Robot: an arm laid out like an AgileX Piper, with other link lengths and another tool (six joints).
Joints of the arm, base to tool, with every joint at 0 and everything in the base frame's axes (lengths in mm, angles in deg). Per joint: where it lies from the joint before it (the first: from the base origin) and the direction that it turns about. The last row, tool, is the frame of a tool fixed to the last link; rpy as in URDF.
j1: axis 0 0 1 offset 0 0 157.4
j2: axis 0 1 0 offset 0 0 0
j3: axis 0 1 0 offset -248.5 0 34
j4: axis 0.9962 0 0.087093 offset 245.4 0 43.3
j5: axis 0 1 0 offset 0 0 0
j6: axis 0.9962 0 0.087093 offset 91.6 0 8
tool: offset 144.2 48 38.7 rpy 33.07 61.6 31.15
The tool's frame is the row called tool.
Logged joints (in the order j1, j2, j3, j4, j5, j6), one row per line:
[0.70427 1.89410 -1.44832 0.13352 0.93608 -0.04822]
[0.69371 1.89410 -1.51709 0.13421 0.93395 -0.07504]
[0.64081 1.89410 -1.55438 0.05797 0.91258 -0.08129]
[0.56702 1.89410 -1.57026 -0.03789 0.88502 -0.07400]
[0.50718 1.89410 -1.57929 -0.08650 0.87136 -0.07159]
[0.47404 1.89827 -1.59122 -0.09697 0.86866 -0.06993]
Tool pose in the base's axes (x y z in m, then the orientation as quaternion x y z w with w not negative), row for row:
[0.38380 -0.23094 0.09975 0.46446 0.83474 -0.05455 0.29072]
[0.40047 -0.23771 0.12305 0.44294 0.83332 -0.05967 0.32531]
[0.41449 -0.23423 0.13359 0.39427 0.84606 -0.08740 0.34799]
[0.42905 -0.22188 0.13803 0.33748 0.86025 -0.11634 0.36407]
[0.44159 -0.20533 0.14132 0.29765 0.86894 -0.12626 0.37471]
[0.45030 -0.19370 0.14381 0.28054 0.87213 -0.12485 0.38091]
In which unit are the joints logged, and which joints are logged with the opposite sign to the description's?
The joints are logged in radians. Opposite sign: j1.
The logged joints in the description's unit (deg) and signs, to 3 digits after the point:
[-40.352 108.524 -82.983 7.650 53.633 -2.763]
[-39.747 108.524 -86.923 7.690 53.511 -4.299]
[-36.716 108.524 -89.059 3.321 52.287 -4.658]
[-32.488 108.524 -89.969 -2.171 50.708 -4.240]
[-29.059 108.524 -90.487 -4.956 49.925 -4.102]
[-27.160 108.763 -91.170 -5.556 49.771 -4.007]

